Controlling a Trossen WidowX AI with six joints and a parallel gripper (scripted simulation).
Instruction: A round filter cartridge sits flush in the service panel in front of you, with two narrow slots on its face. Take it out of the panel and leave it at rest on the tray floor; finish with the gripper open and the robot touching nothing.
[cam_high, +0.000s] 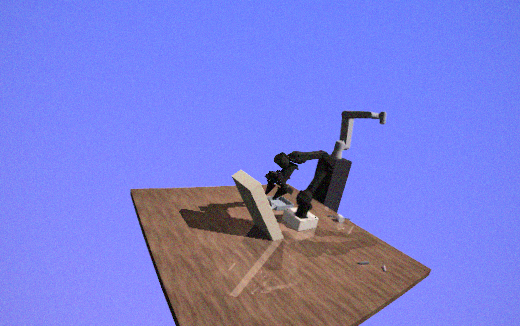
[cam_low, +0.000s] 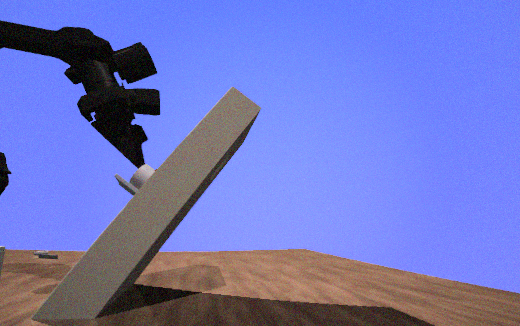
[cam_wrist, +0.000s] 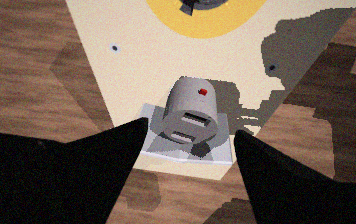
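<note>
Right now my gripper tip is 1 cm short of the round filter cartridge and 2 cm above it. Also, from my gripper tip: grey bracket: 1 cm to the left, 6 cm below; beige service panel: 5 cm ahead, 1 cm to the left, 4 cm below; grey tray: 31 cm behind, 31 cm to the right, 20 cm below.
</note>
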